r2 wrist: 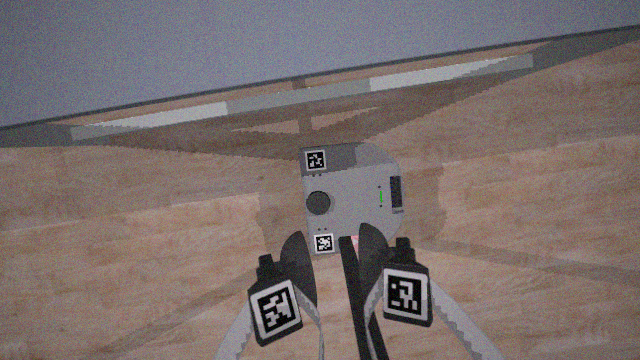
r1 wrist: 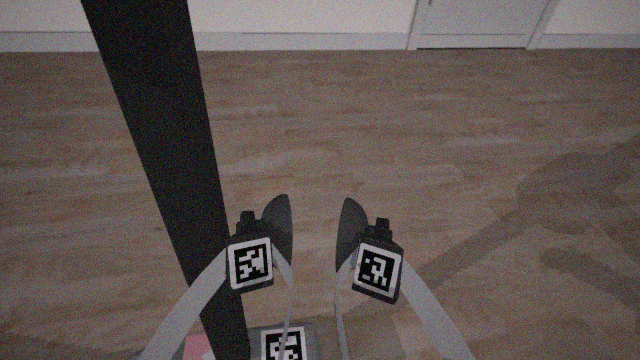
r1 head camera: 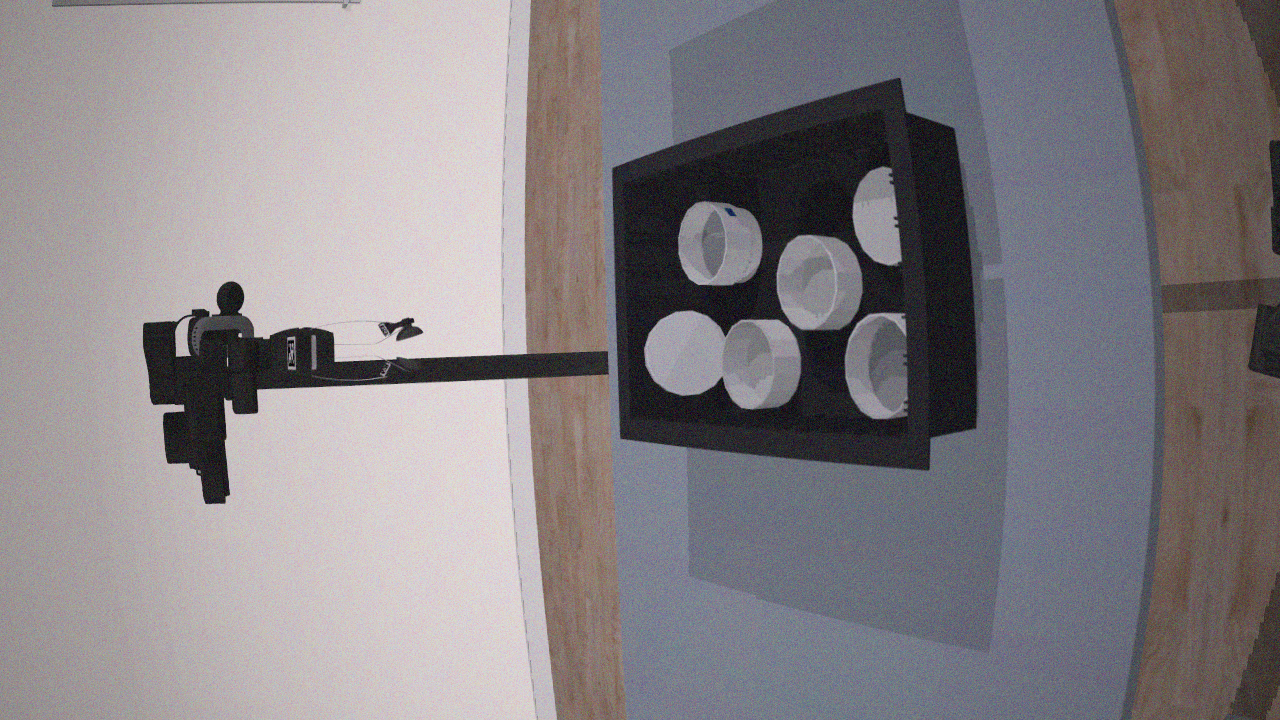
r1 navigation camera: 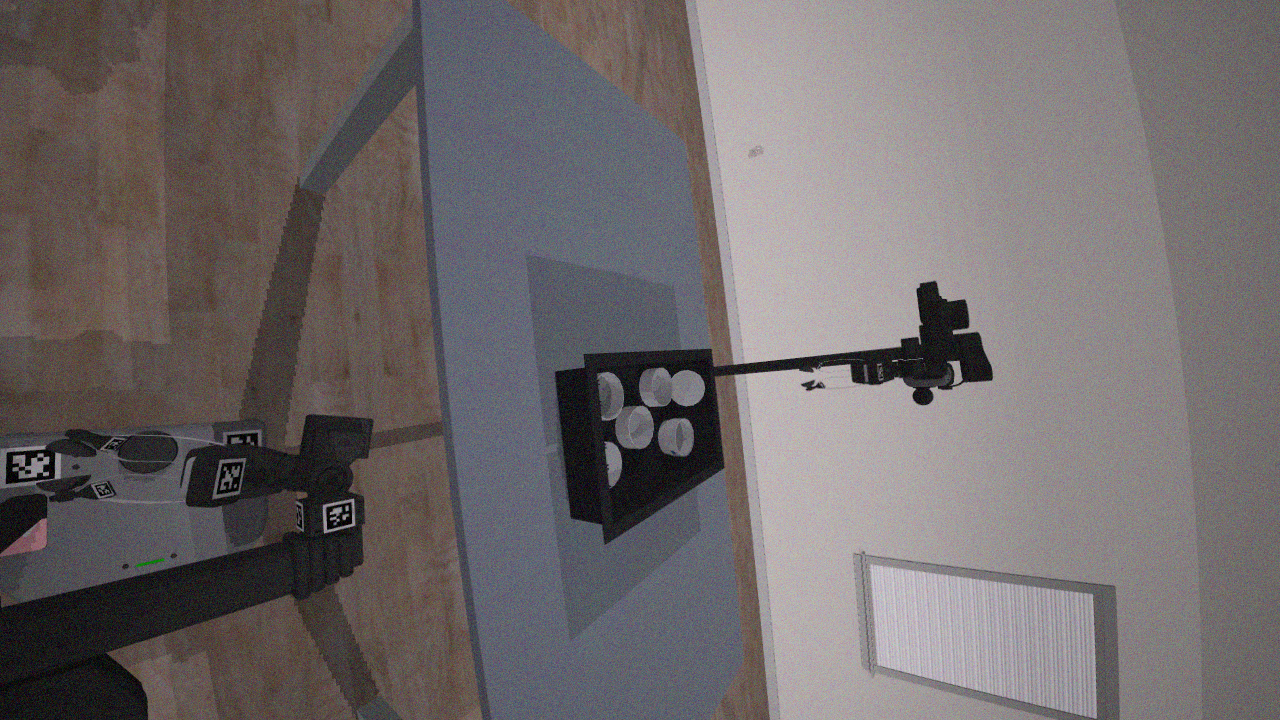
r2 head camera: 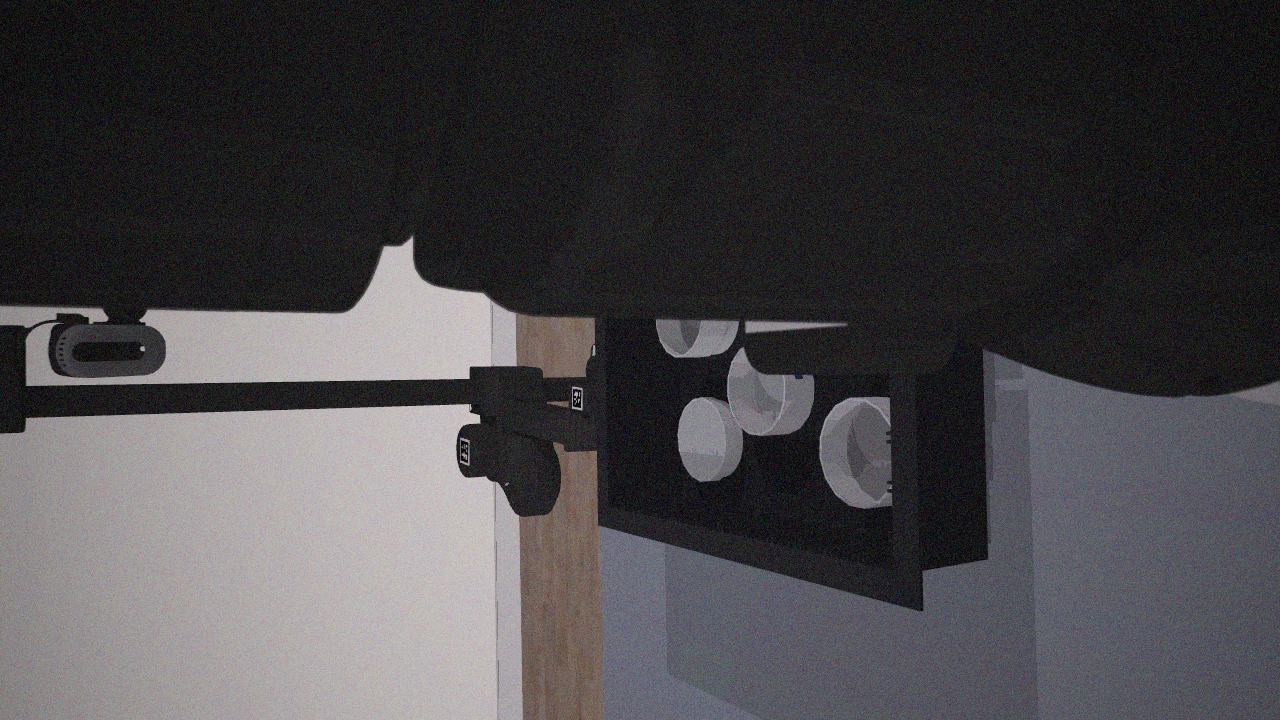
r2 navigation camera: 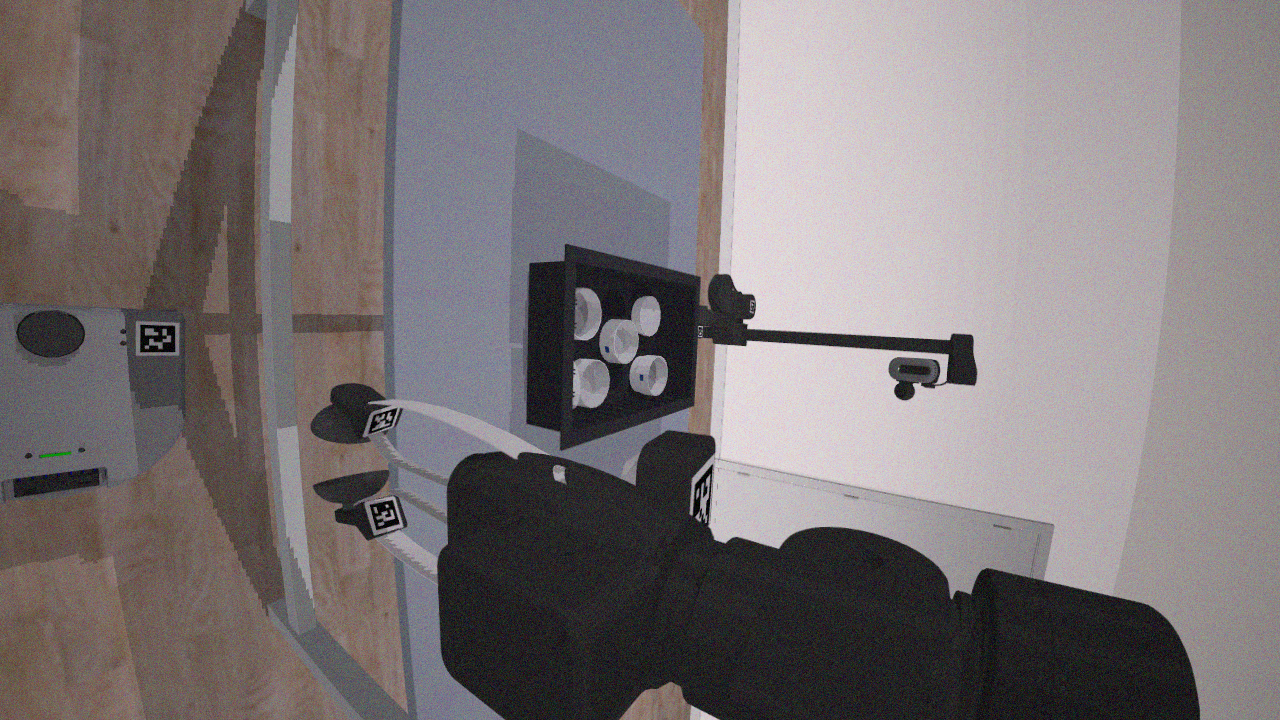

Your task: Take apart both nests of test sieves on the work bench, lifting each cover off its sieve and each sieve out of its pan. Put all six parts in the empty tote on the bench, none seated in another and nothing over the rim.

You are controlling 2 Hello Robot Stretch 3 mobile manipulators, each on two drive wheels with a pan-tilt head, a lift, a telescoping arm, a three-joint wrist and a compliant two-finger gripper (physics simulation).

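Note:
The black tote (r1 head camera: 769,452) (r1 navigation camera: 580,447) (r2 head camera: 908,501) (r2 navigation camera: 546,340) stands on the blue-grey bench (r1 head camera: 644,555) (r2 navigation camera: 456,134). Six pale round parts lie in it below the rim. In the r1 head view a flat cover (r1 head camera: 684,352) lies beside an open cup (r1 head camera: 760,363); whether they touch is unclear. A blue-marked ring (r1 head camera: 718,243), a cup (r1 head camera: 819,282), a disc-like part (r1 head camera: 875,216) and another cup (r1 head camera: 875,365) lie apart, the last two partly behind the near wall. My r1 gripper (r1 wrist: 314,229) (r1 navigation camera: 62,467) is open, away from the tote. My r2 gripper (r2 wrist: 336,257) (r2 navigation camera: 349,454) is open and empty, also clear of it.
The two robots face each other across the bench. The r2 mast (r1 head camera: 501,363) rises behind the tote in the r1 head view; the r1 mast (r2 navigation camera: 850,342) does so in the r2 navigation view. The dark r2 arm (r2 head camera: 626,161) (r2 navigation camera: 572,573) covers much of its head view. Bench legs (r1 navigation camera: 362,116) reach the floor.

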